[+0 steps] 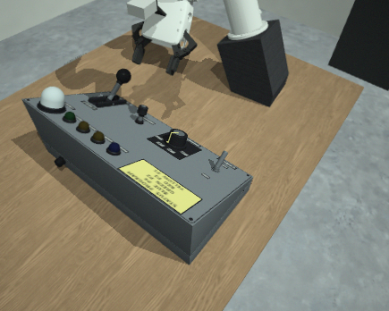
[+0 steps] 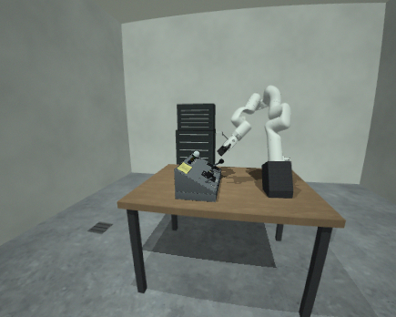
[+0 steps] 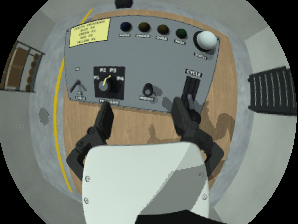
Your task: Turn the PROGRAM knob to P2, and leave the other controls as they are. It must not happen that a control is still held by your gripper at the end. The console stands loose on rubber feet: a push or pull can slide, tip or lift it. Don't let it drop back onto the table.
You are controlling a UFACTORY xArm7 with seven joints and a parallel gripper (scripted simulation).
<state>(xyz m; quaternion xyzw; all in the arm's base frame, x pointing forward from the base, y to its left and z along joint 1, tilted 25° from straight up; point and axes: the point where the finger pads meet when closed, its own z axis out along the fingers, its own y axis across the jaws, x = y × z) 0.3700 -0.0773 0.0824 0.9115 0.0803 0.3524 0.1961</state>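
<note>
The grey console lies 15 cm below my hand, 10 cm ahead of it and 4 cm to the left of it. Round my hand: metal toggle switch: 22 cm to the left, 13 cm below, 9 cm ahead; then small slider knob: 12 cm below, 5 cm ahead, 1 cm to the right; then ball-topped lever: 13 cm to the right, 12 cm below.
</note>
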